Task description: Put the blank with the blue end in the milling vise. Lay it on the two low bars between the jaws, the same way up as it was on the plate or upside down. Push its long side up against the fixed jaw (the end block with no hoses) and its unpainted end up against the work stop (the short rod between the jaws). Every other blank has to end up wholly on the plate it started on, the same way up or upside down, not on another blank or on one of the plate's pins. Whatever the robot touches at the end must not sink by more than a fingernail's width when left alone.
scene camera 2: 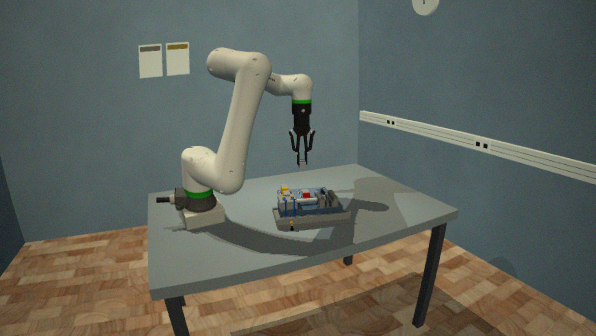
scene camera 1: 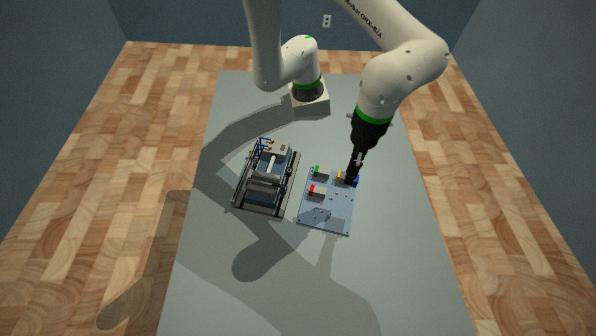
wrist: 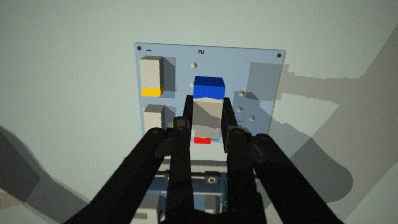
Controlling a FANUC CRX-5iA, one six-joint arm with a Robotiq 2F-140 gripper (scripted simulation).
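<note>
There's a yellow-ended blank [wrist: 151,67] here, and a plate [scene camera 1: 341,207] that I can also see in the wrist view, where the plate [wrist: 256,72] shows too. As for my gripper [scene camera 1: 348,178], that's visible as well, and the wrist view has the gripper [wrist: 207,107] in it too.
</note>
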